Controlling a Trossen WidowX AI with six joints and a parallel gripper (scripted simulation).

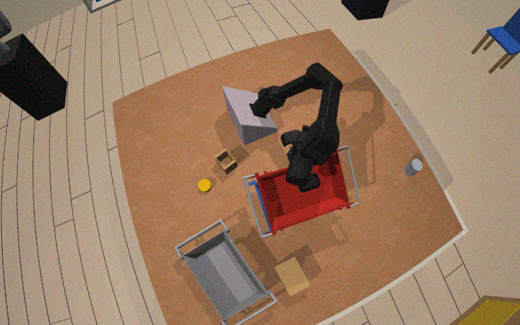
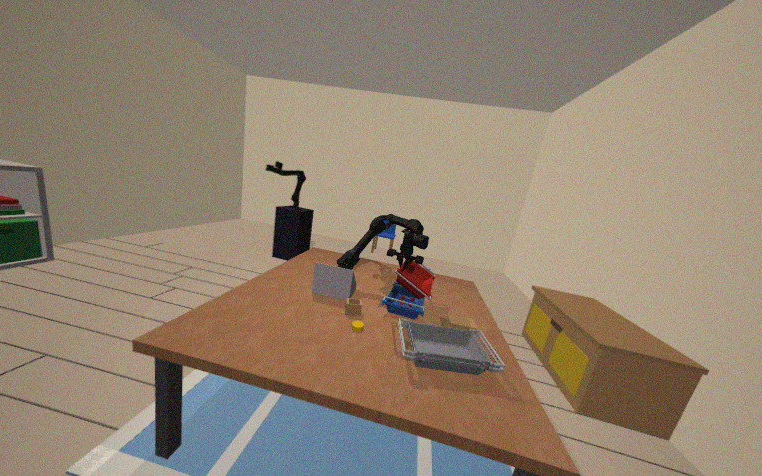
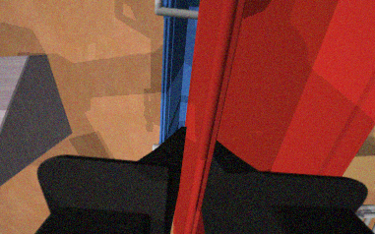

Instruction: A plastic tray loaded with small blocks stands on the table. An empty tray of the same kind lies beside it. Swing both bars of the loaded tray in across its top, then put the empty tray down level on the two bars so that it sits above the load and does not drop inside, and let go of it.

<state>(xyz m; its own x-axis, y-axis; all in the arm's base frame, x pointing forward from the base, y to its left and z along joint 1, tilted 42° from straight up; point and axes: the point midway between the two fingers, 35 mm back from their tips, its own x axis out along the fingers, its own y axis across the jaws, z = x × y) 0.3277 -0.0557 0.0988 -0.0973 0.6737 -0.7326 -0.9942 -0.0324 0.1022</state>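
The red tray lies 8 cm ahead of my gripper tip. The rest, counted from my gripper tip: yellow disc (32 cm to the right, 17 cm below, 11 cm behind); then cardboard box (21 cm to the right, 17 cm behind, 16 cm below); then tan block (32 cm ahead, 15 cm below, 13 cm to the right).
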